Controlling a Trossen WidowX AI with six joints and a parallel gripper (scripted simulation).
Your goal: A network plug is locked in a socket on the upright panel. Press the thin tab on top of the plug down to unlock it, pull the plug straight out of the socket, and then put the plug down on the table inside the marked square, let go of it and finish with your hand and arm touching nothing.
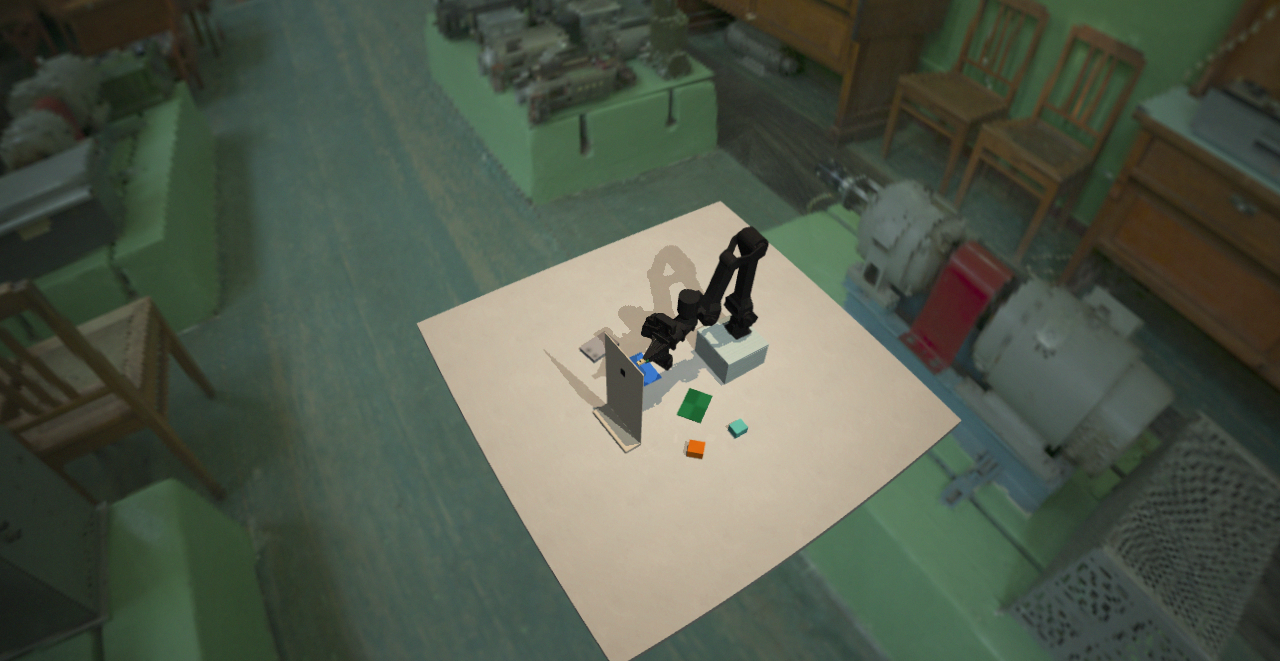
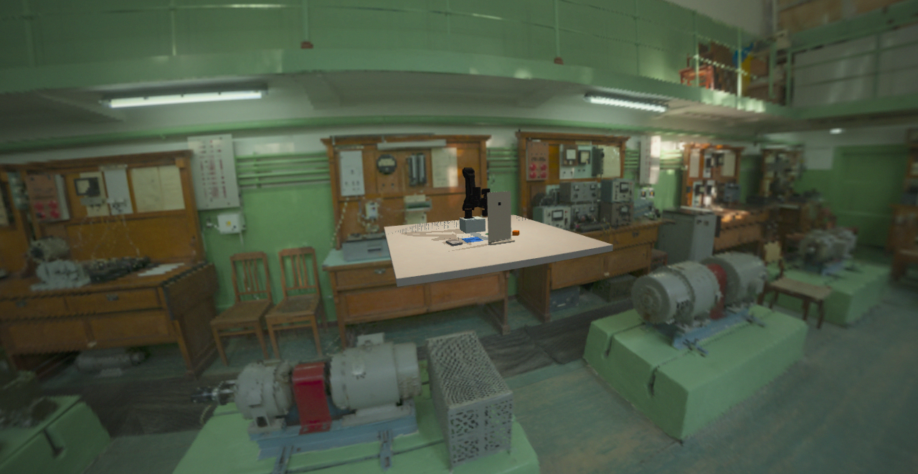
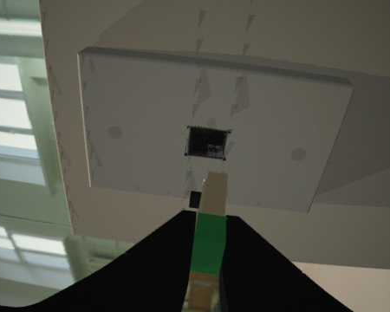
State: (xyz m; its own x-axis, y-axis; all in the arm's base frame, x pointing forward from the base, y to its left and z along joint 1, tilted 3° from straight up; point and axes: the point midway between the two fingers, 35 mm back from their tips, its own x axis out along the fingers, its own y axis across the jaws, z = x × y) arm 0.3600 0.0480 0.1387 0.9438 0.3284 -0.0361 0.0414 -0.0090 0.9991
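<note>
My gripper tip is 6 cm past the blue square, 14 cm to the left of it and 25 cm above it. From my gripper tip the other things lie so: green square 15 cm behind, 6 cm to the left, 25 cm below; then upright grey panel 7 cm ahead, 1 cm to the left, 10 cm below; then plug right at my gripper tip.
</note>
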